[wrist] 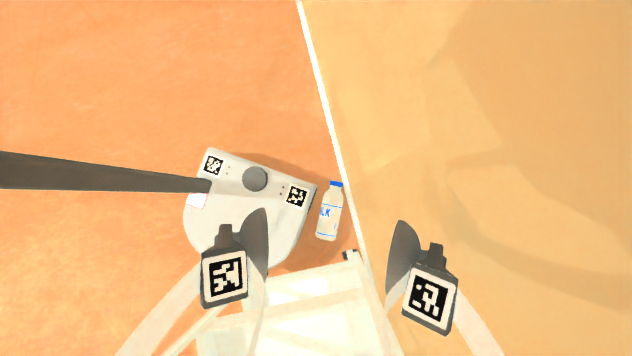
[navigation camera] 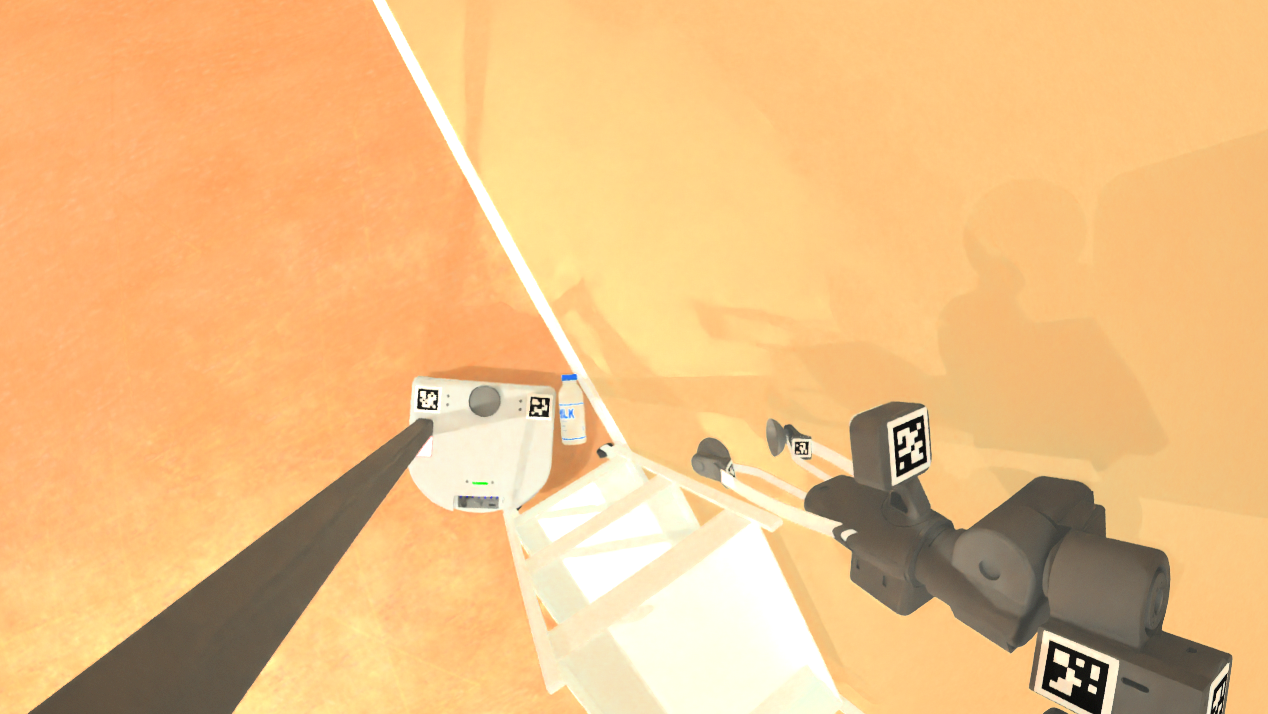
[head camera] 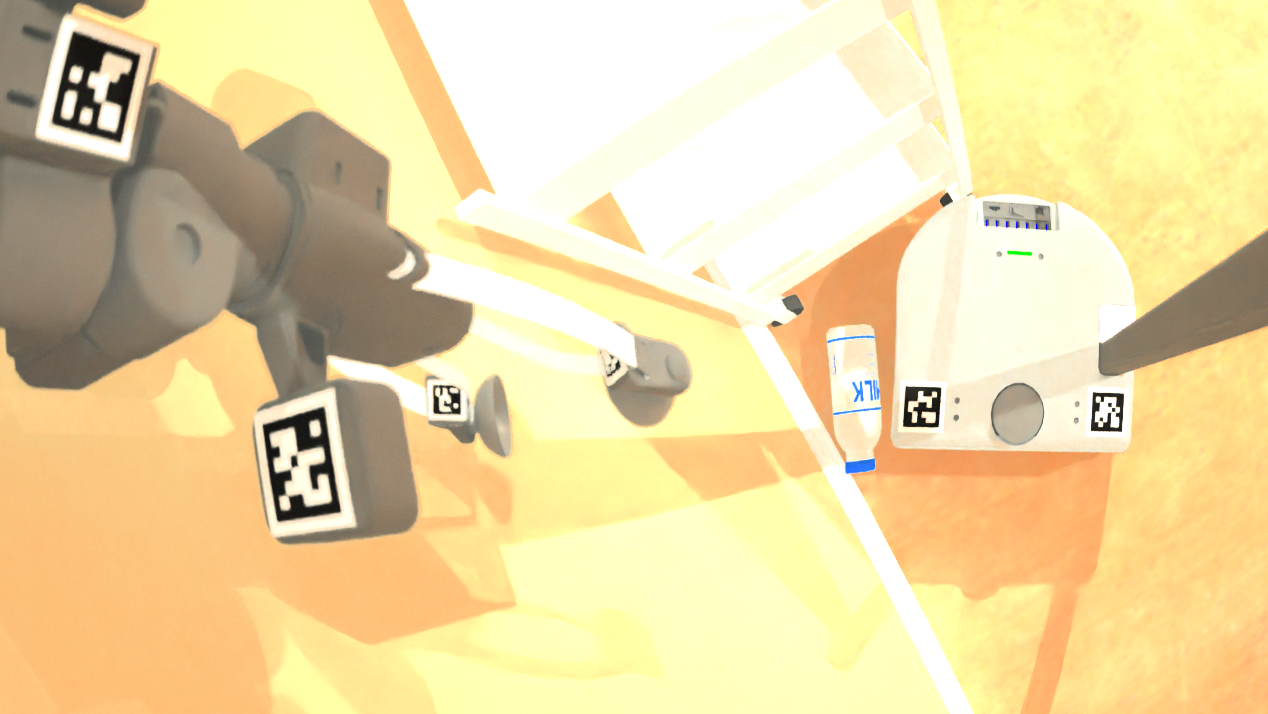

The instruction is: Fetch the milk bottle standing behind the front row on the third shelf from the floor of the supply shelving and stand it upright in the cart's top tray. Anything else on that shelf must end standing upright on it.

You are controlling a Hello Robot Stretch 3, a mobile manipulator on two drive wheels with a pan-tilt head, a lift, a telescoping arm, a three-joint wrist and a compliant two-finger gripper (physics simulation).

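Places are measured from the robot's base along level axes (x ahead, y left, z up), in metres.
Where they show: gripper, fingertip midpoint: [wrist: 328,238] [navigation camera: 733,440] [head camera: 585,409]; robot's base, origin of the base link: [wrist: 266,182] [navigation camera: 483,399] [head camera: 1014,411].
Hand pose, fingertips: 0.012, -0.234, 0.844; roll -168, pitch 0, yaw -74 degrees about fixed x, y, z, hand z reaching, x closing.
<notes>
Things, the pixels of their centre, and the offset from my fingertips, as dx, dy, dz. "spot": a spot on its surface instead.
- milk bottle, body centre: [head camera: 856,400] [navigation camera: 571,409] [wrist: 330,210] -0.021, -0.003, -0.810
- white tiered frame, surface spot: [head camera: 621,258] spot: -0.116, -0.111, -0.283
The milk bottle [head camera: 854,381] [navigation camera: 572,421] [wrist: 330,212], pale with a blue cap and blue lettering, lies on its side on the floor, close beside the robot's base. My gripper [head camera: 576,390] [navigation camera: 743,447] [wrist: 328,238] is open, its two fingers wide apart with nothing between them. It hangs well above the floor, apart from the bottle. In the wrist view the bottle shows beyond the gap between the fingers. A white tiered frame [head camera: 621,258] [navigation camera: 709,492] with black feet stands near the bottle. I cannot tell if it is the cart or the shelving. No upright bottle shows.
The robot's white base [head camera: 1011,328] [navigation camera: 479,452] and dark mast [head camera: 1189,301] [navigation camera: 266,549] [wrist: 100,175] are on the bottle's other side. A long white strip [head camera: 883,567] [navigation camera: 475,177] [wrist: 325,100] runs past the bottle and the frame's foot. Strong glare washes out the frame's levels.
</notes>
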